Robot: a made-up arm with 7 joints. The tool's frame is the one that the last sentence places. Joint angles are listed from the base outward.
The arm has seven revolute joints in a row. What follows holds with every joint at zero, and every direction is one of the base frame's.
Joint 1 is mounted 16 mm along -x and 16 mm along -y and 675 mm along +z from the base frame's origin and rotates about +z.
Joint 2 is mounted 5 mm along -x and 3 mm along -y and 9 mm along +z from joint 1 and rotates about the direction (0, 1, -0.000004).
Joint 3 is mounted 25 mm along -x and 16 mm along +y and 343 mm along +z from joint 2 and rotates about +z.
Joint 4 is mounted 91 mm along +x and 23 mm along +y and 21 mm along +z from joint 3 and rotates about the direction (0, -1, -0.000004).
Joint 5 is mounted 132 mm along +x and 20 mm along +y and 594 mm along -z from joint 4 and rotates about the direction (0, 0.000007, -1).
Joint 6 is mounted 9 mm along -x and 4 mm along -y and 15 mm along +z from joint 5 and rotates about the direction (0, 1, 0.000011).
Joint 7 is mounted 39 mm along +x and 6 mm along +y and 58 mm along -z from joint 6 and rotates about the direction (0, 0.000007, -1).
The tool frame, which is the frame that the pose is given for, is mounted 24 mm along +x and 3 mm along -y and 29 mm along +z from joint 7; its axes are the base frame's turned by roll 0.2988, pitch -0.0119 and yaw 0.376 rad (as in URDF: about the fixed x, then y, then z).
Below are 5 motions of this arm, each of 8 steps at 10 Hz.
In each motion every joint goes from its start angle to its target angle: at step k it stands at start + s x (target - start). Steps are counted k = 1, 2, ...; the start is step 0. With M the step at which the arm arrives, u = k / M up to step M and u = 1 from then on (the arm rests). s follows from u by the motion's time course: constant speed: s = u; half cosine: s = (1 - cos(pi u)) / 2; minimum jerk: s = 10 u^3 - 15 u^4 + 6 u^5.
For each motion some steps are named. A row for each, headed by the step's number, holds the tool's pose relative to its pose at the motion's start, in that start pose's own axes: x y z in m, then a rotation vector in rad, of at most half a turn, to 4 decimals.
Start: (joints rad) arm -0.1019 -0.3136 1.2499 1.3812 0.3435 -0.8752 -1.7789
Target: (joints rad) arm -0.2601 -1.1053 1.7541 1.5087 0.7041 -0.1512 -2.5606
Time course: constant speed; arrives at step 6
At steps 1, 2, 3, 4, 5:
1: 0.0802 -0.0381 0.0378 0.0171 -0.0778 0.1774
2: 0.1653 -0.0549 0.0847 0.0317 -0.1636 0.3702
3: 0.2516 -0.0490 0.1387 0.0436 -0.2574 0.5772
4: 0.3346 -0.0199 0.1980 0.0528 -0.3594 0.7963
5: 0.4099 0.0315 0.2607 0.0600 -0.4708 1.0250

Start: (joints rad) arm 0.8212 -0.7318 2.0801 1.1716 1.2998 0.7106 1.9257
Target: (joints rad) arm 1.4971 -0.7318 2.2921 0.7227 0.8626 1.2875 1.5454
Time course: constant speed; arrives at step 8
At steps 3, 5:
3: -0.0005 -0.2192 -0.0064 -0.4230 -0.0634 0.4703
5: 0.0340 -0.3515 0.0094 -0.6996 -0.1300 0.7774

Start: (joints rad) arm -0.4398 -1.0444 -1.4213 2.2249 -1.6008 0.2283 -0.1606
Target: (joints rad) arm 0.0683 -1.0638 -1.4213 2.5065 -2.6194 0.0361 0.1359
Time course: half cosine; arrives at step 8
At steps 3, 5, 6, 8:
3: 0.0604 0.0426 -0.0386 -0.0598 -0.0419 0.1762
5: 0.1342 0.1039 -0.0784 -0.1207 -0.1060 0.3926
6: 0.1648 0.1323 -0.0926 -0.1408 -0.1350 0.4840
8: 0.1920 0.1590 -0.1040 -0.1556 -0.1613 0.5665

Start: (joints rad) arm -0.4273 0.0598 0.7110 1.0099 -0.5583 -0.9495 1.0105
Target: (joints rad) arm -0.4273 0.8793 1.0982 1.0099 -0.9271 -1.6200 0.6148
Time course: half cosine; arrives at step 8
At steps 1, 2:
1: -0.0145 0.0016 -0.0015 0.0285 -0.0044 -0.0083
2: -0.0540 0.0085 -0.0052 0.1082 -0.0263 -0.0337

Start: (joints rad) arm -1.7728 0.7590 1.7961 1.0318 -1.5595 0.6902 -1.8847
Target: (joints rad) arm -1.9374 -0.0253 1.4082 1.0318 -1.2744 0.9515 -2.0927
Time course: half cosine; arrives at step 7
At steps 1, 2, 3, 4, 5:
1: 0.0068 0.0007 -0.0114 0.0438 -0.0269 0.0252
2: 0.0260 0.0078 -0.0424 0.1684 -0.1030 0.0913
3: 0.0534 0.0308 -0.0827 0.3526 -0.2145 0.1747
4: 0.0810 0.0715 -0.1177 0.5611 -0.3392 0.2490
5: 0.1015 0.1186 -0.1374 0.7513 -0.4512 0.2982

